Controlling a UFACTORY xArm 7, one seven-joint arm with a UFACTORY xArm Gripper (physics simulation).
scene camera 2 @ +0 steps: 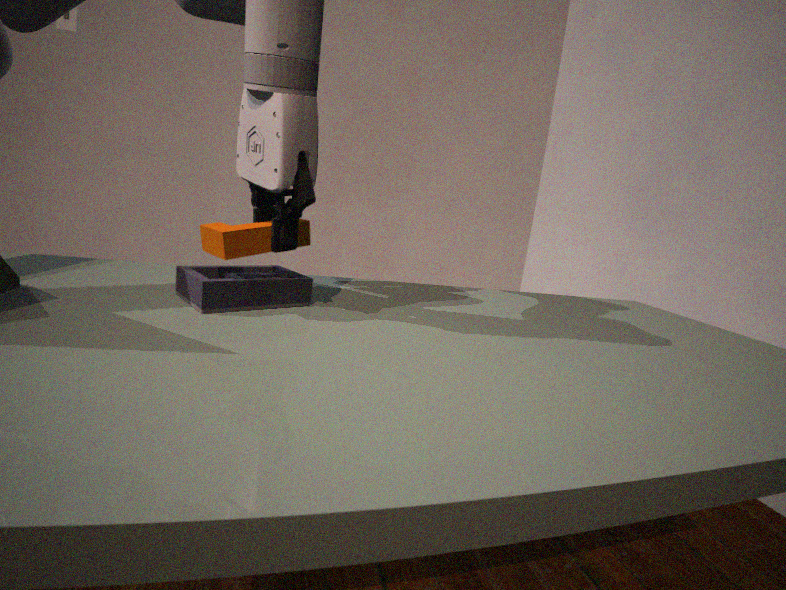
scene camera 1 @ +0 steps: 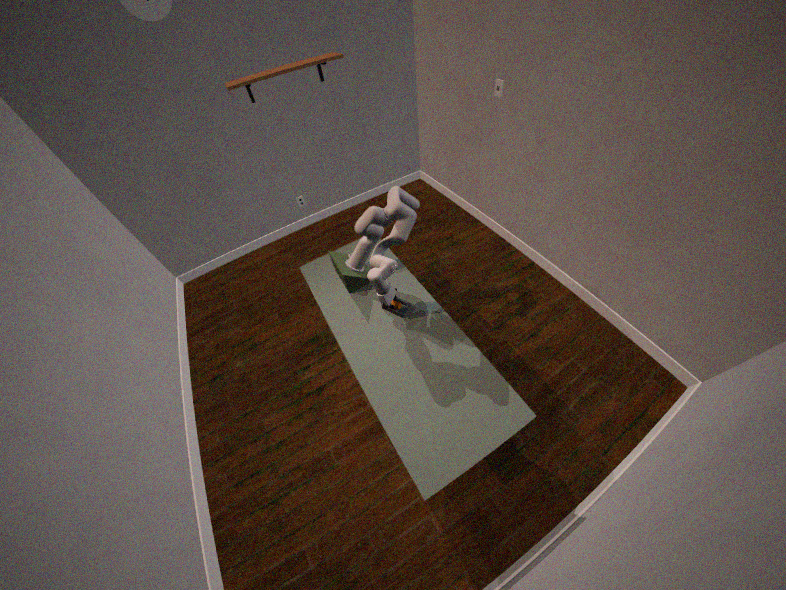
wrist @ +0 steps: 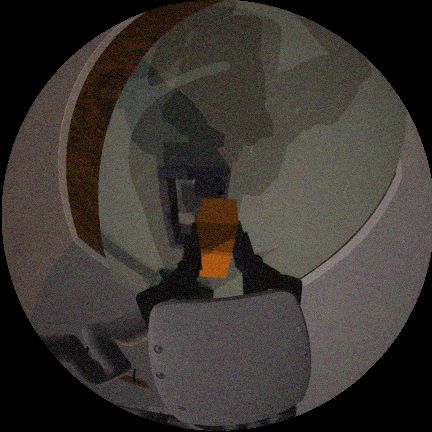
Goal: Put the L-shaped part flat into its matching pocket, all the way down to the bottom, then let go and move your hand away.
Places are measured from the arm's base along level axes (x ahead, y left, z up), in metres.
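Pixels of known places: gripper, fingertip midpoint: [scene camera 2: 274, 244] [scene camera 1: 394, 305] [wrist: 215, 229]; arm's base, origin of the base link: [scene camera 1: 354, 266].
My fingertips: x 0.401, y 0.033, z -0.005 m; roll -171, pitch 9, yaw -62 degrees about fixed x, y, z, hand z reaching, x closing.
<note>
Ahead of a thing's pixels: the offset from my fingertips to its top centre. "spot": to the spot under its first point. Level surfaces: height alone.
The orange L-shaped part {dx -0.021, dy +0.004, dz +0.033 m} [scene camera 2: 247, 241] [wrist: 217, 235] is held above the dark purple tray {dx -0.030, dy +0.025, dz -0.039 m} [scene camera 2: 253, 295] [wrist: 168, 210] that has the pocket, with a visible gap between them in scene camera 2. The part looks close to level, its free end reaching left there. My gripper [scene camera 2: 285, 238] [wrist: 215, 229] is shut on the part near its right end in scene camera 2. In the wrist view the part covers the right side of the tray, and part of the tray's opening shows to its left. In scene camera 1 the part {spot: dx +0.021, dy +0.003, dz +0.030 m} [scene camera 1: 396, 304] is small and its details cannot be told.
The tray stands on the pale green table top {dz -0.076 m} [scene camera 1: 406, 406] [scene camera 2: 380, 431]. The arm's base stands on a dark green block [scene camera 1: 344, 269] at one end of the table. The arm's shadow falls across the table beside the tray. A wooden wall shelf [scene camera 1: 285, 69] hangs far behind.
</note>
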